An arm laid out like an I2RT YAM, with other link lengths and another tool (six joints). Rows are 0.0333 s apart.
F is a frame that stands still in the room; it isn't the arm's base.
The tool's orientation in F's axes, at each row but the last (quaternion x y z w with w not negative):
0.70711 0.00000 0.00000 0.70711
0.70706 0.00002 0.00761 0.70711
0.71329 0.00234 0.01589 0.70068
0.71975 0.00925 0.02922 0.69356
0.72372 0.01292 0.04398 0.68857
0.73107 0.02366 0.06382 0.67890
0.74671 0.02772 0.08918 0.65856
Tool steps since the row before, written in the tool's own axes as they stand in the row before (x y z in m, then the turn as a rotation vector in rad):
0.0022 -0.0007 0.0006 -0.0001 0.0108 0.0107
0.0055 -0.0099 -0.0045 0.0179 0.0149 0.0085
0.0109 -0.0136 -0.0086 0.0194 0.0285 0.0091
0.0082 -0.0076 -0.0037 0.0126 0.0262 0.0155
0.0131 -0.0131 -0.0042 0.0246 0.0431 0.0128
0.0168 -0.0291 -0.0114 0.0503 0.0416 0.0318
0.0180 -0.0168 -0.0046 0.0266 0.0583 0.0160
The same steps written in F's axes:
0.0022 -0.0006 -0.0007 -0.0001 -0.0107 0.0108
0.0056 0.0046 -0.0098 0.0178 -0.0083 0.0151
0.0109 0.0091 -0.0132 0.0191 -0.0091 0.0287
0.0082 0.0044 -0.0072 0.0127 -0.0158 0.0260
0.0133 0.0059 -0.0123 0.0237 -0.0130 0.0435
0.0167 0.0156 -0.0271 0.0517 -0.0286 0.0423
0.0182 0.0096 -0.0143 0.0244 -0.0191 0.0583

